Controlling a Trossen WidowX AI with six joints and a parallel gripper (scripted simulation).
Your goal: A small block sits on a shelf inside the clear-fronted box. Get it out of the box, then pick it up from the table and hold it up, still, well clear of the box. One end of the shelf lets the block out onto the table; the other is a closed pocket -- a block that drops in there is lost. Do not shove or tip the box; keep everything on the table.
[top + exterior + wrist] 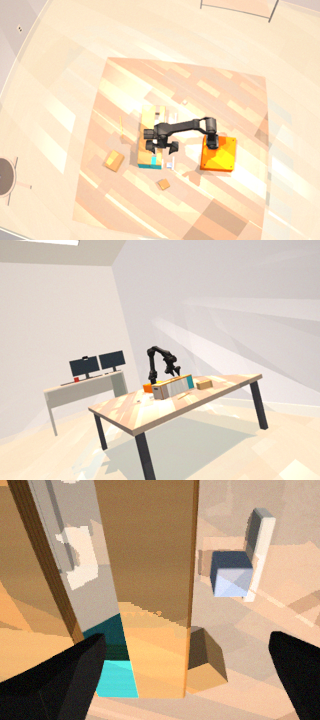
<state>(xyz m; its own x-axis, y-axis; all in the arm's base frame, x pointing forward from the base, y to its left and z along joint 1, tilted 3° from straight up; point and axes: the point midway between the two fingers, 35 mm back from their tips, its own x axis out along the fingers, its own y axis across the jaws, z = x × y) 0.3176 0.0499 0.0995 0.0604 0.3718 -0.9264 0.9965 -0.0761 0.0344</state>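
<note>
The pale blue block lies 12 cm below my gripper tip, 5 cm behind it and 4 cm to the left of it. From my gripper tip the other things lie so: tan block: 30 cm ahead, 10 cm below, 2 cm to the left; then thin stick: 27 cm ahead, 22 cm to the right, 13 cm below.
</note>
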